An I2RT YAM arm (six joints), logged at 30 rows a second.
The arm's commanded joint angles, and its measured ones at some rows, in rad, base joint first. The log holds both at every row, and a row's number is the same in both.
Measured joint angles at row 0:
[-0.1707 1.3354 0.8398 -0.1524 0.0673 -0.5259]
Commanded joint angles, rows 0 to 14:
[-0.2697 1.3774 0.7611 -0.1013 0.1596 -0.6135]
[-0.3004 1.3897 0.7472 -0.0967 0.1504 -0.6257]
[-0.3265 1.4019 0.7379 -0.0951 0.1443 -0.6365]
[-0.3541 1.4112 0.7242 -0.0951 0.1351 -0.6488]
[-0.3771 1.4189 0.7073 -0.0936 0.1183 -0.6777]
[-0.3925 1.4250 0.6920 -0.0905 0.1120 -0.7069]
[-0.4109 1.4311 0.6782 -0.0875 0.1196 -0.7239]
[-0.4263 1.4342 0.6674 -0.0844 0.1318 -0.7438]
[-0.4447 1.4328 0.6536 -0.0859 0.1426 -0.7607]
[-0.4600 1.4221 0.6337 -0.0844 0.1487 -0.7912]
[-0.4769 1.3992 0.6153 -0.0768 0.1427 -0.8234]
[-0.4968 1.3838 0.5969 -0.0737 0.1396 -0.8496]
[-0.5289 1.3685 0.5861 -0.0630 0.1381 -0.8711]
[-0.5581 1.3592 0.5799 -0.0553 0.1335 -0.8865]
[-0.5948 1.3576 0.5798 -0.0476 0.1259 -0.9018]
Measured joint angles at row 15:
[-0.4896 1.3827 0.6338 -0.0330 0.1200 -0.7738]
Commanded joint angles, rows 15 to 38:
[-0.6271 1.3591 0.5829 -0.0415 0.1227 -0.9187]
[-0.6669 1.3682 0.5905 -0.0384 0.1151 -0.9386]
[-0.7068 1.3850 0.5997 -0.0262 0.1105 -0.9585]
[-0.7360 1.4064 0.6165 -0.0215 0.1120 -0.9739]
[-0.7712 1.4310 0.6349 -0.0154 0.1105 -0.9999]
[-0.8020 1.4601 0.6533 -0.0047 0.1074 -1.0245]
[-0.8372 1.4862 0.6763 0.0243 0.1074 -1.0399]
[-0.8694 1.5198 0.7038 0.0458 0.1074 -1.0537]
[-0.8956 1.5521 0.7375 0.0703 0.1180 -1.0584]
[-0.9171 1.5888 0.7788 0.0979 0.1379 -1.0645]
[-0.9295 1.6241 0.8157 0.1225 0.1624 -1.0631]
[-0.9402 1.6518 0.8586 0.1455 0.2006 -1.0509]
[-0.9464 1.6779 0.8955 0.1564 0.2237 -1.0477]
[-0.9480 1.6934 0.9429 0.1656 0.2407 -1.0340]
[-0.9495 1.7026 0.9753 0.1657 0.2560 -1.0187]
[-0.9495 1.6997 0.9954 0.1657 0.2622 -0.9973]
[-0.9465 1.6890 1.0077 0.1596 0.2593 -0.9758]
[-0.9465 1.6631 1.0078 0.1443 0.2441 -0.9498]
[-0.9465 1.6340 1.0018 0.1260 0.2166 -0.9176]
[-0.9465 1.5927 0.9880 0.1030 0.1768 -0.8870]
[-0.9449 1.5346 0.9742 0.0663 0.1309 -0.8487]
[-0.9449 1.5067 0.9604 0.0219 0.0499 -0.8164]
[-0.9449 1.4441 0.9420 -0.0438 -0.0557 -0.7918]
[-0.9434 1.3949 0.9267 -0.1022 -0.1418 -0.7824]
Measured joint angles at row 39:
[-0.9482 1.6024 0.9619 0.0669 0.1402 -0.9092]
